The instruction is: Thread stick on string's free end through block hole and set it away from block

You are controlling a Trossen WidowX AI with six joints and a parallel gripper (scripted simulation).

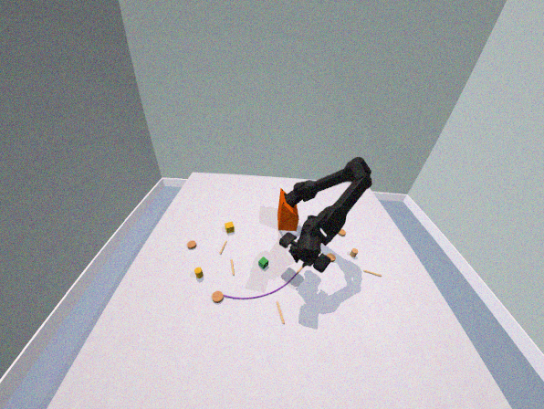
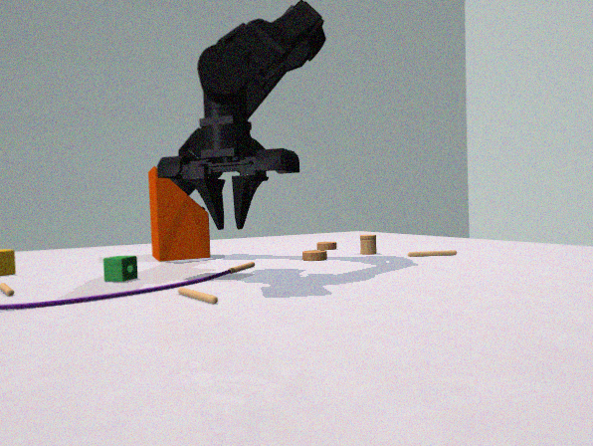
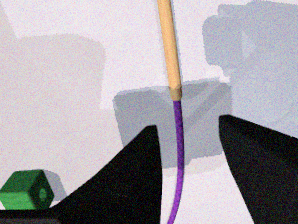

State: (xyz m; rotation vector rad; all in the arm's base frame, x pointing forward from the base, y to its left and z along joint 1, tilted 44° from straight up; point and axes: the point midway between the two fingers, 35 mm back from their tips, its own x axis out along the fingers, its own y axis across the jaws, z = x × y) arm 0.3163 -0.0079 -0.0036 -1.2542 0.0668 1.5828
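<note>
Now: gripper tip 1 cm past the thin wooden stick, 1 cm to the right of it and 6 cm above it. Round my gripper tip: green block: 5 cm behind, 13 cm to the right, 4 cm below; then loose stick: 16 cm ahead, 9 cm to the right, 6 cm below; then round wooden button: 8 cm ahead, 31 cm to the right, 5 cm below.
</note>
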